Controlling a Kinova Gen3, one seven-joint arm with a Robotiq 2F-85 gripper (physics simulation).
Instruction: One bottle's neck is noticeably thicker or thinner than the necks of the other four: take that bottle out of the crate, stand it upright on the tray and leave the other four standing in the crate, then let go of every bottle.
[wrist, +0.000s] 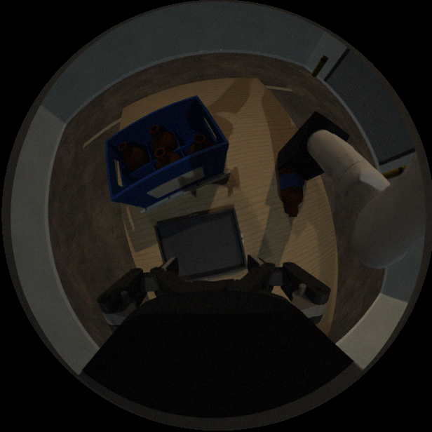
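A blue crate (172, 177) stands at the upper left, with several brown bottles (135, 157) (162, 137) (167, 161) (199, 145) upright in its compartments. Another brown bottle (291, 187) with a blue label lies on its side on the table at the right, its base end close to the robot's dark base and its neck pointing towards the bottom of the view. The dark tray (202, 242) is in front of the crate; no bottle shows on it. My gripper (212, 264) is open, with nothing between its fingers, and appears over the near side of the tray.
The robot's dark base block (301, 145) and pale arm (345, 165) take up the right side, close to the lying bottle. The wooden table (265, 200) has its edges at left, right and back. The crate's high walls stand just behind the tray.
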